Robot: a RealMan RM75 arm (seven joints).
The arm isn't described. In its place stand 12 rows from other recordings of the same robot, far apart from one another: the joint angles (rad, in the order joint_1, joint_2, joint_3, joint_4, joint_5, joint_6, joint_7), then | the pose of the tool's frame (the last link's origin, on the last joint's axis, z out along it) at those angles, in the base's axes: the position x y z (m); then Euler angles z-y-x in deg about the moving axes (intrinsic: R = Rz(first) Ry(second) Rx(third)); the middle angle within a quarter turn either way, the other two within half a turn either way.
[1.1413, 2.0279, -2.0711, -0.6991, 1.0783, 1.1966, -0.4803] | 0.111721 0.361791 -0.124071 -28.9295 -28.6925 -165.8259
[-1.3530, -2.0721, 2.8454, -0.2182, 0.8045, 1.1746, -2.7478] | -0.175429 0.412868 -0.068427 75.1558 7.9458 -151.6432
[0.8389, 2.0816, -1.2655, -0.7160, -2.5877, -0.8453, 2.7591] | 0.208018 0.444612 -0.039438 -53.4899 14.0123 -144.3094
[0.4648, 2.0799, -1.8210, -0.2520, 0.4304, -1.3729, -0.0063] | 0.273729 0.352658 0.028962 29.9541 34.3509 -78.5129
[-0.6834, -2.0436, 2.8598, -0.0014, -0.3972, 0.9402, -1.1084] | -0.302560 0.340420 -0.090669 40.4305 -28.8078 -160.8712
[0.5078, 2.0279, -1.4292, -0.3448, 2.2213, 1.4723, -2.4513] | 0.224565 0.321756 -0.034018 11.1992 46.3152 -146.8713
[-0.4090, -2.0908, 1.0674, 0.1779, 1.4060, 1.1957, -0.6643] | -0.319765 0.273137 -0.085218 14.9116 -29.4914 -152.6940
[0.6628, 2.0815, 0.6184, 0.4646, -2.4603, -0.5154, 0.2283] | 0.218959 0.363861 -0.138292 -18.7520 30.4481 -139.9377
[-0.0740, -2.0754, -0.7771, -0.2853, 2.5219, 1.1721, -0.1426] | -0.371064 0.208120 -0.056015 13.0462 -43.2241 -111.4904
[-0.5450, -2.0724, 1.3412, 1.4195, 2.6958, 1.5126, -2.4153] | -0.199896 0.361251 0.026182 36.4308 13.7621 -147.0987
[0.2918, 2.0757, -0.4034, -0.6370, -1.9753, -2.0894, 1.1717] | 0.294635 0.216489 0.043620 -20.0672 50.2278 -176.3178
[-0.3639, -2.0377, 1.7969, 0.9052, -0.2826, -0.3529, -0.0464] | -0.311533 0.367629 -0.048097 45.4162 -18.6839 -126.9122
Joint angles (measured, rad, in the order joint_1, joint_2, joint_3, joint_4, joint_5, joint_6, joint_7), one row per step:
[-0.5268 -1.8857 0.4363 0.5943 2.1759 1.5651 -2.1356]
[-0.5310 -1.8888 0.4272 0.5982 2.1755 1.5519 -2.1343]
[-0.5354 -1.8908 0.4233 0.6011 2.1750 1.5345 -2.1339]
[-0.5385 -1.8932 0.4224 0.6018 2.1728 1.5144 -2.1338]
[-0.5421 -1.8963 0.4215 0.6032 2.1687 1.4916 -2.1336]
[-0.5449 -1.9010 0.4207 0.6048 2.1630 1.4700 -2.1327]
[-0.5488 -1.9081 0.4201 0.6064 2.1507 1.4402 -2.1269]
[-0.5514 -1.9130 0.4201 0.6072 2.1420 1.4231 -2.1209]
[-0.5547 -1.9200 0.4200 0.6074 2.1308 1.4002 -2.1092]
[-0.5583 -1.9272 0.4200 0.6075 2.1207 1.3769 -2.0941]
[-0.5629 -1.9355 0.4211 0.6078 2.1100 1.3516 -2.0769]
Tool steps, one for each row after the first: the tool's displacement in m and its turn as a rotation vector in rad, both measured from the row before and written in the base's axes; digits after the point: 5 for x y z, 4 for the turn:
[0.00037 0.00299 0.00100 0.0177 0.0032 0.0026]
[0.00003 0.00332 0.00085 0.0161 0.0075 0.0041]
[-0.00045 0.00297 0.00010 0.0152 0.0070 0.0067]
[-0.00024 0.00351 0.00022 0.0184 0.0070 0.0069]
[-0.00003 0.00310 -0.00036 0.0180 0.0044 0.0061]
[0.00048 0.00444 -0.00058 0.0274 0.0048 0.0043]
[0.00067 0.00266 -0.00062 0.0165 0.0025 -0.0001]
[0.00080 0.00331 -0.00122 0.0216 0.0049 -0.0020]
[0.00078 0.00328 -0.00138 0.0212 0.0079 -0.0039]
[0.00120 0.00366 -0.00181 0.0218 0.0097 -0.0054]

